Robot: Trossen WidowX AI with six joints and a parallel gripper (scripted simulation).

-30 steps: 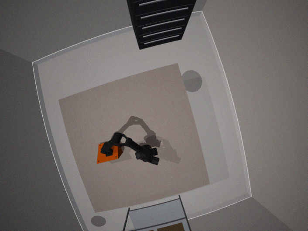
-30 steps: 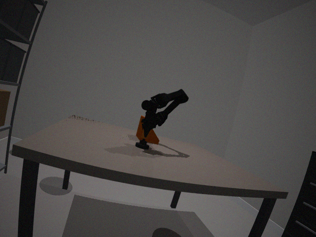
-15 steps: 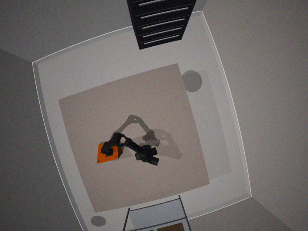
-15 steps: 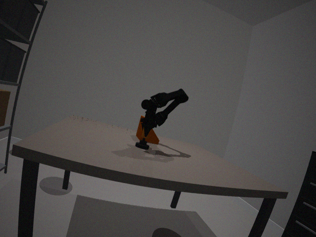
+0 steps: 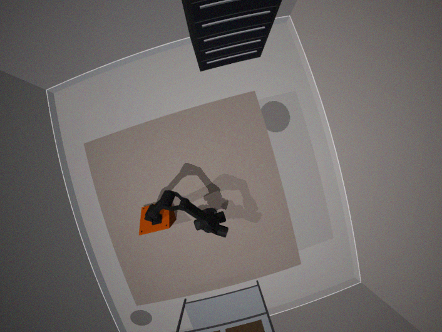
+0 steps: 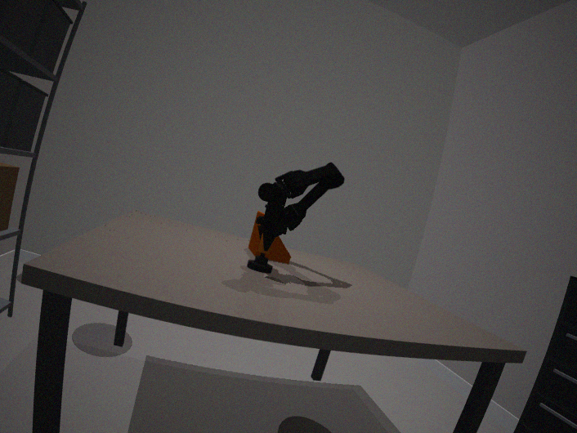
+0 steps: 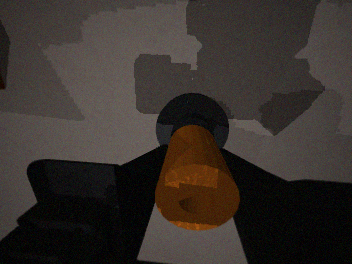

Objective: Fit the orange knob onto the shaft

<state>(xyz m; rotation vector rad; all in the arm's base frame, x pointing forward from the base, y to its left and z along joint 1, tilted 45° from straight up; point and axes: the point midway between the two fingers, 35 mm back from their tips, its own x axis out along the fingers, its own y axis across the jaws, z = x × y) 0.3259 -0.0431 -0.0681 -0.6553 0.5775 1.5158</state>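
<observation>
My gripper tip is 2 cm below the orange knob. From my gripper tip the other things lie so: round dark pedestal: 4 cm below.
</observation>
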